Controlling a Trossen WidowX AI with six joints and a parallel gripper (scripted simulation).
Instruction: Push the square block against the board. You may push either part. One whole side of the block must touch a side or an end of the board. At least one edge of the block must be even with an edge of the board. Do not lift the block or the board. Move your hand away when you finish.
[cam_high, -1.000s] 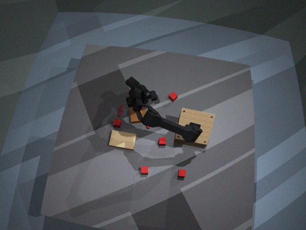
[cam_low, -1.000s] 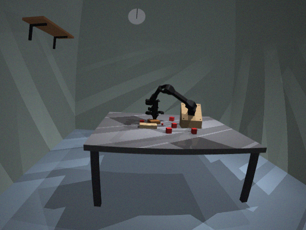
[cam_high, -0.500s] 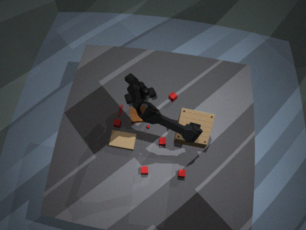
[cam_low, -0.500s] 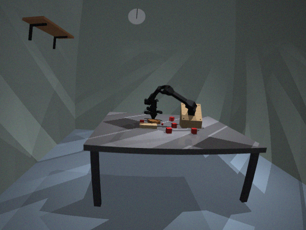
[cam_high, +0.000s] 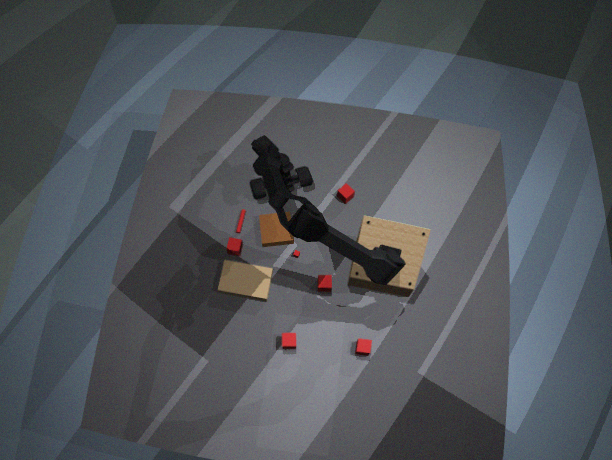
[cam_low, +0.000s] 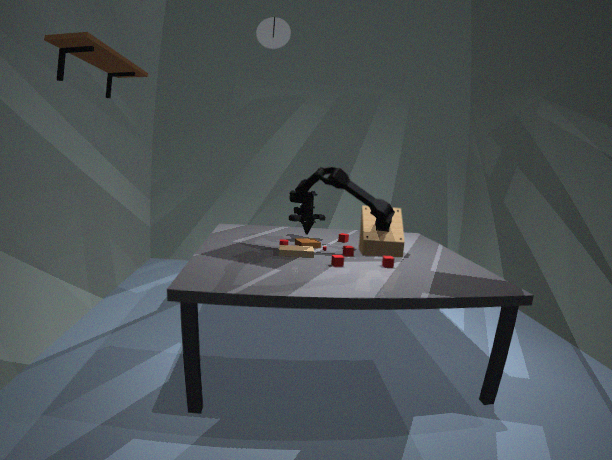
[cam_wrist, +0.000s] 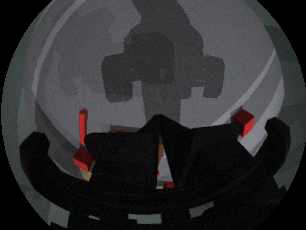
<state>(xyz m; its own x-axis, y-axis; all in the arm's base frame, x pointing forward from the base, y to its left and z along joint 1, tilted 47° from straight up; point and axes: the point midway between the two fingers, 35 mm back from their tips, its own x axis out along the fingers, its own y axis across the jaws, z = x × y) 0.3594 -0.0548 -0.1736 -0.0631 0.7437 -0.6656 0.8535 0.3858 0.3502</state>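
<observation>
The tiny red piece is 170 mm to the left of my gripper tip, 90 mm behind it and 30 mm below it. Round my gripper tip: thin red stick: 110 mm to the left, 110 mm ahead, 30 mm below; then light tan board: 300 mm to the left, 30 mm ahead, 20 mm below; then square block: 110 mm to the left, 20 mm below, 10 mm behind.
</observation>
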